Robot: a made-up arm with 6 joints. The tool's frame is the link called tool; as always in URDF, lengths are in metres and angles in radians. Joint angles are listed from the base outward.
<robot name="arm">
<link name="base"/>
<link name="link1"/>
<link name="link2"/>
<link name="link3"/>
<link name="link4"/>
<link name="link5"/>
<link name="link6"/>
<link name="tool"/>
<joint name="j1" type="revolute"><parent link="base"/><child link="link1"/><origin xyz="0.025 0.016 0.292"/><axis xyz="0 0 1"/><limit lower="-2.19" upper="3.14"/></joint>
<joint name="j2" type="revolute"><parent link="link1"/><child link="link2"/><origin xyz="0.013 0.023 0.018" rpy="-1.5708 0 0"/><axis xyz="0 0 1"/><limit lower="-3.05" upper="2.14"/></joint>
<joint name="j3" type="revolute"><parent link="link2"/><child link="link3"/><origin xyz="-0.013 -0.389 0.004" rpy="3.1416 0 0"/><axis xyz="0 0 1"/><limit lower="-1.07" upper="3.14"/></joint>
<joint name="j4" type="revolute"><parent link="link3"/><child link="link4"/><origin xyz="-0.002 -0.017 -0.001" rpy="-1.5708 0 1.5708"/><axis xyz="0 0 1"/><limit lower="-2.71" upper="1.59"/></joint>
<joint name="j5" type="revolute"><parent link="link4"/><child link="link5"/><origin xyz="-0.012 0.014 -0.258" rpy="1.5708 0 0"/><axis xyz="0 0 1"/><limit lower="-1.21" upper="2.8"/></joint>
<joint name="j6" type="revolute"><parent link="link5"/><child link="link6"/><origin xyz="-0.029 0.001 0.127" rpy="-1.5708 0 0"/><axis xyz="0 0 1"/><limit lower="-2.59" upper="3.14"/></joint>
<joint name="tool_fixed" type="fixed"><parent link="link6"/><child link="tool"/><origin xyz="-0.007 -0.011 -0.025" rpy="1.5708 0 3.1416"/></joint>
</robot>
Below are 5 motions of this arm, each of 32 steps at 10 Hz.
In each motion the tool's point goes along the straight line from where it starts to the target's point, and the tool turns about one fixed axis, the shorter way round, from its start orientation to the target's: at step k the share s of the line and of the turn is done. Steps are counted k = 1, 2, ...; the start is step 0. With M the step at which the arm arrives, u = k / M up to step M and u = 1 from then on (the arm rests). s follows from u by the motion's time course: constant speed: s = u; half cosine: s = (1 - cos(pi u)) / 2; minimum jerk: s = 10 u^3 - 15 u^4 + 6 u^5.
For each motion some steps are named. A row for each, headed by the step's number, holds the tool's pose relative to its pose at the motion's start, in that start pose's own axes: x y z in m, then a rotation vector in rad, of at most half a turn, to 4 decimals.
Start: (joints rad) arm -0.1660 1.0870 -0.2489 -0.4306 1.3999 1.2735
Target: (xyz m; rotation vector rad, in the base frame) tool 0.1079 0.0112 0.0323 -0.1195 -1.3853 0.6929
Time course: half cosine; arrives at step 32
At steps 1, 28, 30, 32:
1: 0.0002 0.0007 0.0004 0.0000 0.0054 0.0021
28: 0.0859 0.2863 0.1421 -0.0152 2.1596 0.8248
30: 0.0884 0.2947 0.1463 -0.0157 2.2235 0.8492
32: 0.0893 0.2976 0.1477 -0.0158 2.2450 0.8574

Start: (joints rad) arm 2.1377 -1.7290 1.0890 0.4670 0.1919 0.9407
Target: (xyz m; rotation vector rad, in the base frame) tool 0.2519 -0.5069 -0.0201 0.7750 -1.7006 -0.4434
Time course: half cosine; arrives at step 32
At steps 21, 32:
21: -0.1832 0.0828 -0.2071 0.2620 -1.2243 -0.6810
32: -0.2490 0.1125 -0.2815 0.3561 -1.6641 -0.9257

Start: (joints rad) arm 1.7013 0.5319 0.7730 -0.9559 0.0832 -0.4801
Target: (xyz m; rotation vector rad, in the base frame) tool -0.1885 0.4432 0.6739 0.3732 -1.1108 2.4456
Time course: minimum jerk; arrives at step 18
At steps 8, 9, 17, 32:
8: 0.0547 0.0153 0.0500 -0.2113 -0.1145 -0.2204
9: 0.0690 0.0192 0.0631 -0.2663 -0.1443 -0.2778
17: 0.1377 0.0384 0.1259 -0.5318 -0.2881 -0.5546
32: 0.1379 0.0385 0.1261 -0.5327 -0.2886 -0.5555

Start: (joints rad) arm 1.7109 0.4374 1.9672 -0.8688 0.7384 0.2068
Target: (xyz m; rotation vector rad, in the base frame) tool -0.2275 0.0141 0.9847 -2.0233 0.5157 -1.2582
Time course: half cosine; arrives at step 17
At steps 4, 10, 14, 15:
4: -0.0051 0.0025 0.0513 0.2088 -0.2786 -0.0232
10: -0.0248 0.0120 0.2504 1.0190 -1.3594 -0.1133
14: -0.0361 0.0174 0.3637 1.4803 -1.9748 -0.1645
15: -0.0377 0.0182 0.3799 1.5461 -2.0625 -0.1719

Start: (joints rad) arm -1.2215 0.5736 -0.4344 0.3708 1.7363 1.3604
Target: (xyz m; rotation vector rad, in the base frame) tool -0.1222 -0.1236 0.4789 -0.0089 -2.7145 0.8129
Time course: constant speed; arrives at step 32
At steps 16, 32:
16: -0.0200 0.1130 -0.1201 -0.1125 0.3632 0.2848
32: -0.0399 0.2260 -0.2402 -0.2250 0.7263 0.5696

